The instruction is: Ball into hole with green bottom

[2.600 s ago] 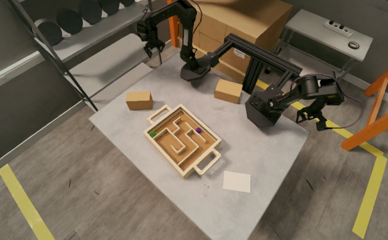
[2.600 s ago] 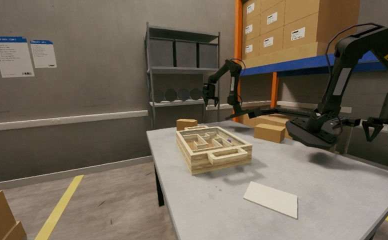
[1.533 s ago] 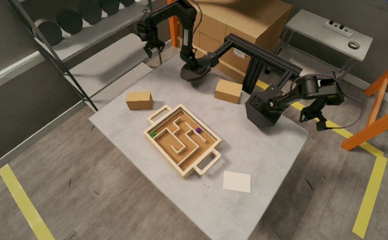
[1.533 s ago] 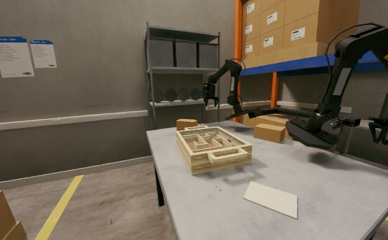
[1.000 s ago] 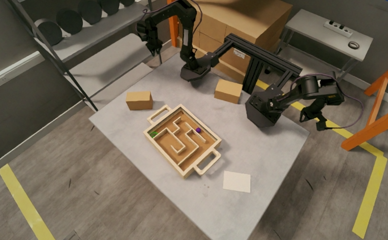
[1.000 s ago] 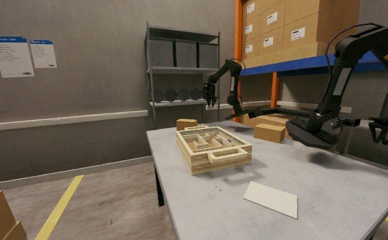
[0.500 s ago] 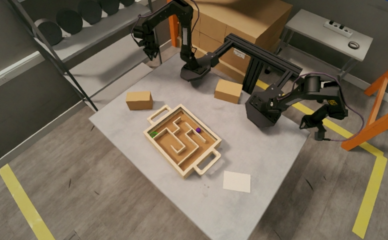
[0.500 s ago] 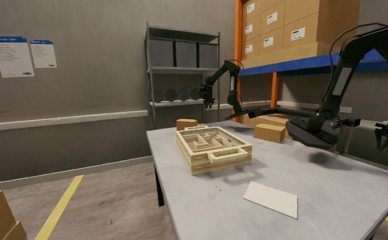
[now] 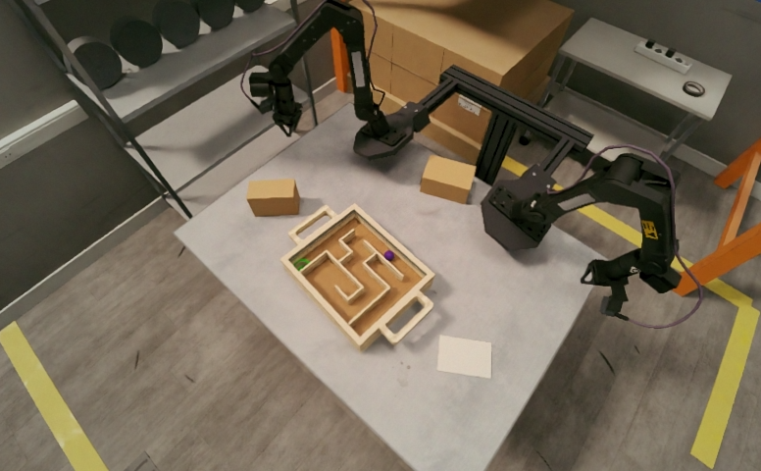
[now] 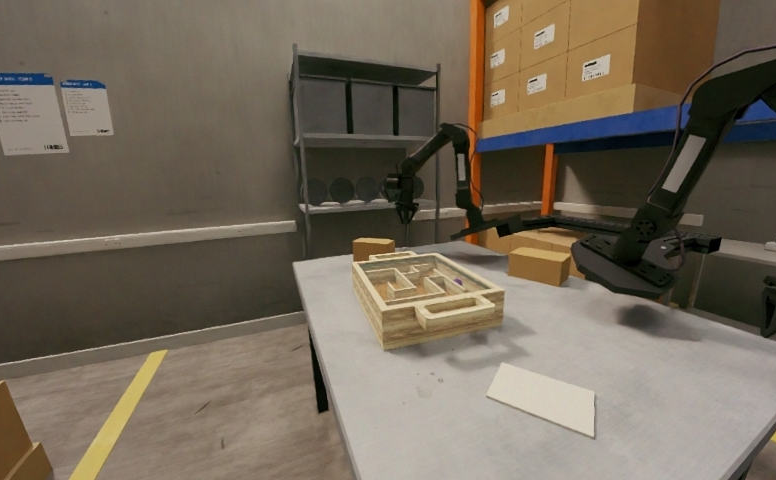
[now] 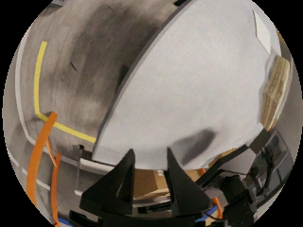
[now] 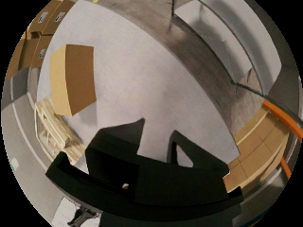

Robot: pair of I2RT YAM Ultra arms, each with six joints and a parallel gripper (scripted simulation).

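Right now my left hand is 400 mm short of the white card, 170 mm to the left of it and 80 mm above it. Also, from my left hand: wooden maze board 410 mm ahead, 560 mm to the right, 30 mm below.
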